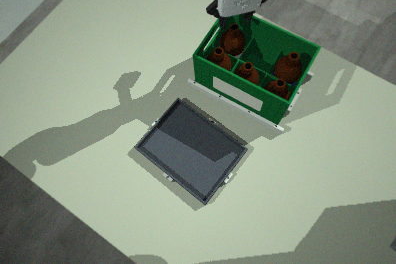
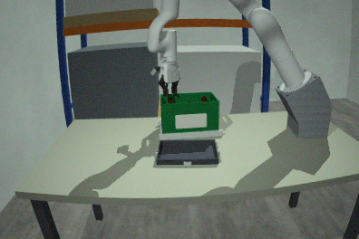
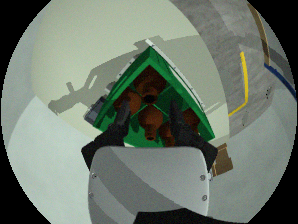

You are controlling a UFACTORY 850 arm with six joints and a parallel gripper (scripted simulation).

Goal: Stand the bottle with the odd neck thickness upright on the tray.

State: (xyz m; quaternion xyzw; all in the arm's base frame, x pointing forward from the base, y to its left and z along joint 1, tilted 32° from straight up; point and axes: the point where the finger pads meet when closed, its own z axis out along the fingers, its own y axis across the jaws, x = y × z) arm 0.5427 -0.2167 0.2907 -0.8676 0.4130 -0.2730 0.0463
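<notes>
Right now the green crate is 8 cm behind my hand, 6 cm to the left of it and 12 cm below it. Round my hand: dark grey tray (32 cm to the left, 19 cm below).
</notes>
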